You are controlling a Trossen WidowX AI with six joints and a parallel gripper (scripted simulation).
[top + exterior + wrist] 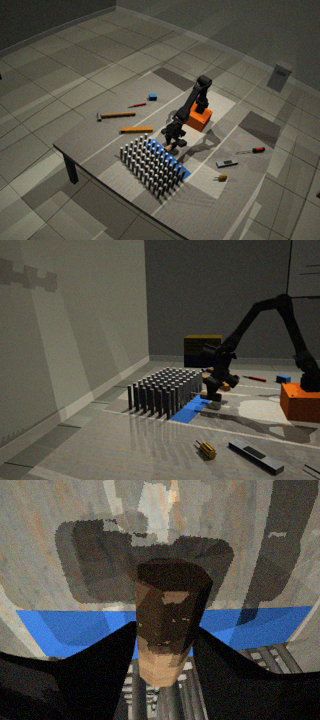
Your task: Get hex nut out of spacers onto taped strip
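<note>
Now: gripper tip 6 cm short of the blue taped strip, 1 cm to the right of it and 3 cm above it. From my gripper tip the other things lie so: hex nut (20 cm ahead, 8 cm to the right, 3 cm below); orange bar (3 cm behind, 27 cm to the right, 2 cm below); wooden-handled tool (10 cm ahead, 4 cm to the right).
</note>
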